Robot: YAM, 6 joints.
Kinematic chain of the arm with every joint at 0, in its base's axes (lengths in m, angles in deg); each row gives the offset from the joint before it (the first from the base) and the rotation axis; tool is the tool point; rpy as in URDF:
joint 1: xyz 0 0 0.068 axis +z
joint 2: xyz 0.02 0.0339 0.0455 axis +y
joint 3: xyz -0.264 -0.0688 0 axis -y
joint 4: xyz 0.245 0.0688 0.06 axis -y
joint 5: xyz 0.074 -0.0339 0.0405 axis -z
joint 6: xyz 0.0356 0 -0.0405 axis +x
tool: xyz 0 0 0 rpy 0 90 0
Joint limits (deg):
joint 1: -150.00..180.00
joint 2: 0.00..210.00
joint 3: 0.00..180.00
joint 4: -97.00..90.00
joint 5: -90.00..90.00
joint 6: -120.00..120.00
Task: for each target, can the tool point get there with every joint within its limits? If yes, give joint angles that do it. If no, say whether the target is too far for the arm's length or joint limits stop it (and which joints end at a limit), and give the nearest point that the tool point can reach.
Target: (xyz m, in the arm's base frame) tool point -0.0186 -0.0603 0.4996
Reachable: yes | joints 46.44 20.05 59.44 38.44 51.99 90.21
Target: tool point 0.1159 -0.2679 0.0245
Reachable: yes | joints -70.93 118.70 43.70 -2.00 -38.09 -32.66
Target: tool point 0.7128 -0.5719 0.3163
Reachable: no: too far | nearest point 0.4916 -0.3945 0.2520 | short by 0.291 m
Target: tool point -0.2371 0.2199 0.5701
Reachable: yes | joints -37.15 55.86 156.62 73.70 -64.41 -71.50
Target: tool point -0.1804 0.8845 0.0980
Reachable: no: too far | nearest point -0.1290 0.6327 0.1025 | short by 0.257 m
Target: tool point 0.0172 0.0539 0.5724
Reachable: yes | joints 67.12 49.25 101.31 -36.78 -8.24 -86.93
